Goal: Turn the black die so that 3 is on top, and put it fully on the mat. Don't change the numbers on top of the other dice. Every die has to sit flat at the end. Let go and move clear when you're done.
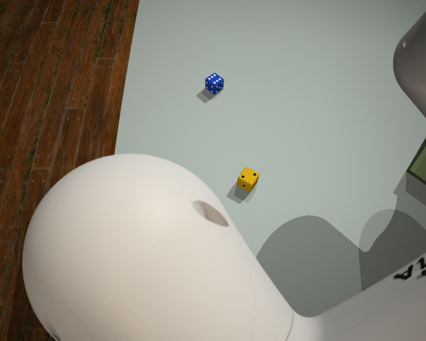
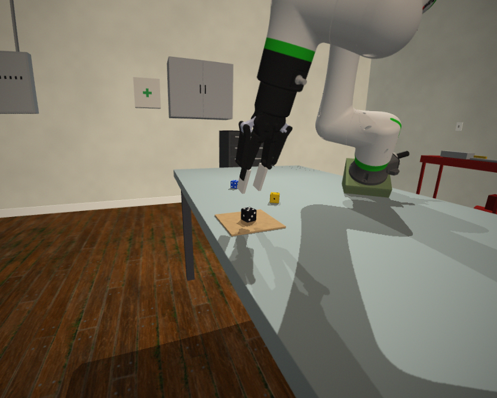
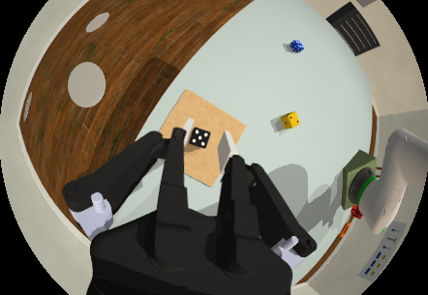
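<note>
Now: the black die 90 mm below my hand, 10 mm to the right of it and 10 mm ahead of it. From my hand the other things lie so: yellow die: 180 mm to the right, 100 mm below, 100 mm behind; then blue die: 390 mm to the right, 100 mm below, 20 mm ahead; then tan mat: 110 mm below, 10 mm to the right, 10 mm ahead.
</note>
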